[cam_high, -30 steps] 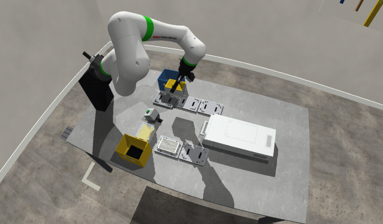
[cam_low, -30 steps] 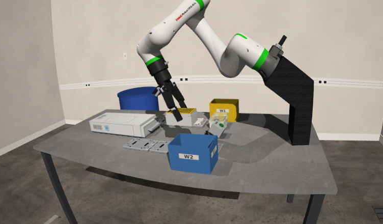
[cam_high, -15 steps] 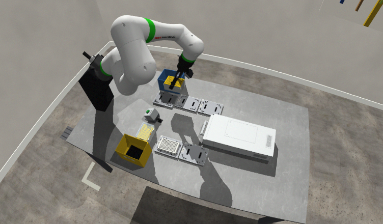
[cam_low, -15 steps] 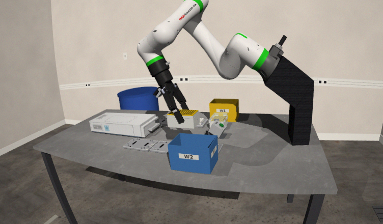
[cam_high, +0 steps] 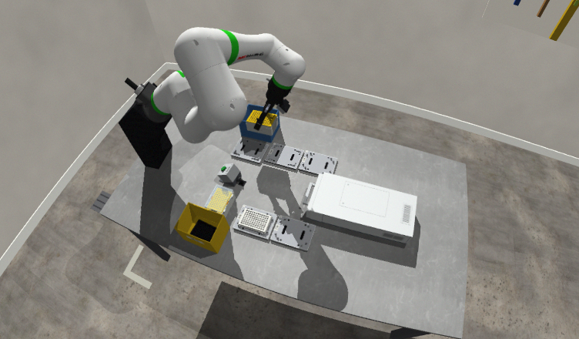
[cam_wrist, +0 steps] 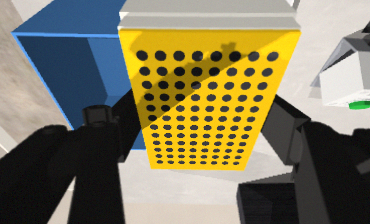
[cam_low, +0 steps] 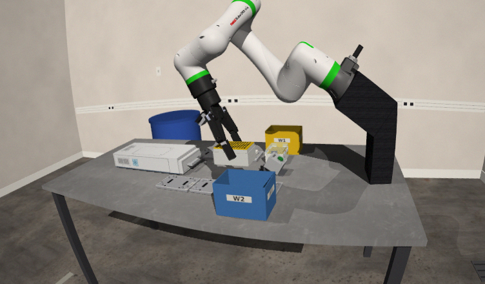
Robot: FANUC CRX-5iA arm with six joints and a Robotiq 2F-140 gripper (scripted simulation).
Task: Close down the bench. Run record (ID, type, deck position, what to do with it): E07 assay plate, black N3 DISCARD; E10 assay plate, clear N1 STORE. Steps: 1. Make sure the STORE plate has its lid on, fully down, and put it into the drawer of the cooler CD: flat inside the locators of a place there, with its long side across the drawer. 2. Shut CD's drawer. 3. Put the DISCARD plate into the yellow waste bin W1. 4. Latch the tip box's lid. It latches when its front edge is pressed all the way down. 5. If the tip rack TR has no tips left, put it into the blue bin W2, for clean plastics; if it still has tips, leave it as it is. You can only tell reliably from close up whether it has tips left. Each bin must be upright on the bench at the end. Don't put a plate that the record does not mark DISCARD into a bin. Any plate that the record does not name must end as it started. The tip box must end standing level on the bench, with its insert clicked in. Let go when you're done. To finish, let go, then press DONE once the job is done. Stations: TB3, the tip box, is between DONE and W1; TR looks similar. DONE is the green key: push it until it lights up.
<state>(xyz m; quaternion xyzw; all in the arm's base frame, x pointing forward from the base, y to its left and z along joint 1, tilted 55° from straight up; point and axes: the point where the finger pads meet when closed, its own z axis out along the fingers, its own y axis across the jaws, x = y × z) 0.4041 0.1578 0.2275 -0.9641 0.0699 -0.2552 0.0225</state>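
Right now the blue bin W2 is 150 mm below my hand, 110 mm to the left of it and 50 mm behind it. From my hand the other things lie so: green DONE key 210 mm to the right, 160 mm behind, 120 mm below; yellow tip rack TR 10 mm below, 10 mm behind; clear tip box lid 370 mm to the right, 140 mm behind, 130 mm below.
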